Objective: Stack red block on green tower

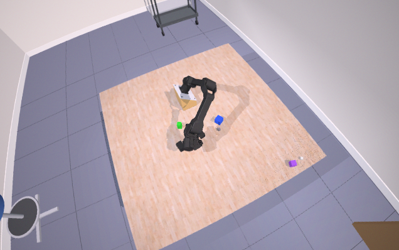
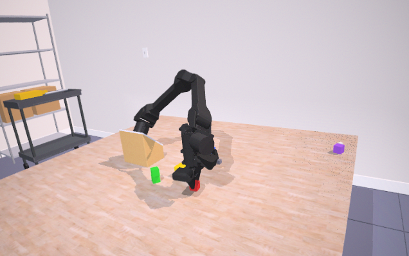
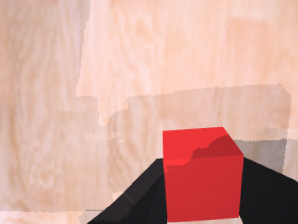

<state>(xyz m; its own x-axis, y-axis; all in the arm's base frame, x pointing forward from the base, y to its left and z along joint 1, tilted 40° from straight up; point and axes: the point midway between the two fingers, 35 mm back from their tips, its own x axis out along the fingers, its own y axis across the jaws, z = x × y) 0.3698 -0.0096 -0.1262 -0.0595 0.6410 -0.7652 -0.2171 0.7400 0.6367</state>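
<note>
Right now my gripper tip is 11 cm past the yellow block, 6 cm to the right of it and 1 cm below it. The rest, counted from my gripper tip: small grey piece (21 cm to the left, 3 cm behind); then blue block (24 cm to the left, 9 cm behind, 1 cm above); then red block (1 cm above).
</note>
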